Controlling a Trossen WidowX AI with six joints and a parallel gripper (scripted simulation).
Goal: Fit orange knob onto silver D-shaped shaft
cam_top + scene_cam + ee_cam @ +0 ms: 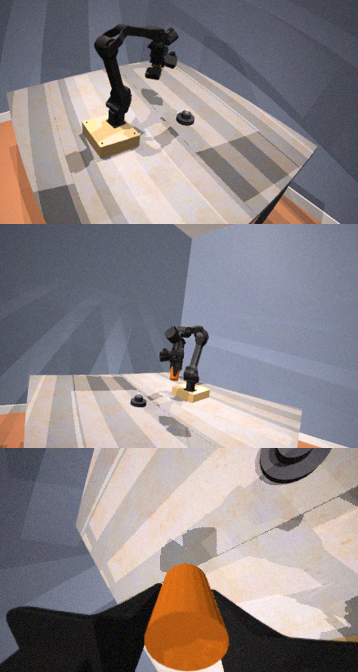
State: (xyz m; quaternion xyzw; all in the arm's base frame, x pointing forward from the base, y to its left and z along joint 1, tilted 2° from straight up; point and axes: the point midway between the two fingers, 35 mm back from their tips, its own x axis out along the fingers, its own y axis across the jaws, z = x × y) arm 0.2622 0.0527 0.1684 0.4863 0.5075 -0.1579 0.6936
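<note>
My gripper tip is now 3 cm below the orange knob, 1 cm to the left of it and 1 cm past it. Round my gripper tip: round pedestal (18 cm to the right, 16 cm below, 4 cm ahead).
</note>
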